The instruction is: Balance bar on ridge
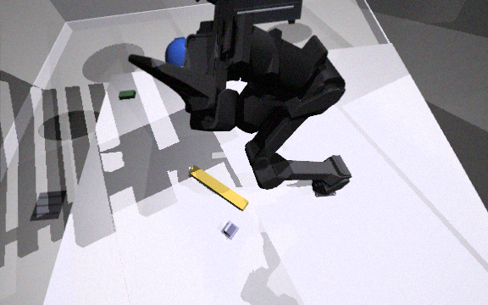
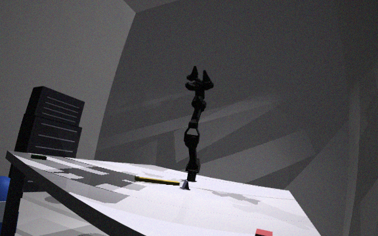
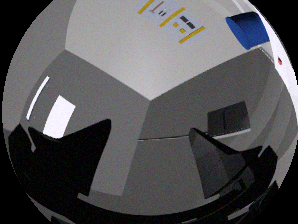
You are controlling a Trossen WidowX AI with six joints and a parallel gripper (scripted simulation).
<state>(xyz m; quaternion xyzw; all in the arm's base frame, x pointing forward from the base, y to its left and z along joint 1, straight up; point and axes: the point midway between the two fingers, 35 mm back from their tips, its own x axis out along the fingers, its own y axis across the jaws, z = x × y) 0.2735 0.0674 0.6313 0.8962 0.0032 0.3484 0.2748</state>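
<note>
The yellow bar lies 640 mm below my gripper tip, 100 mm to the right of it and 40 mm ahead of it. Round my gripper tip: red block (640 mm below, 440 mm ahead, 430 mm to the left); then green block (640 mm below, 570 mm to the right, 440 mm ahead).
</note>
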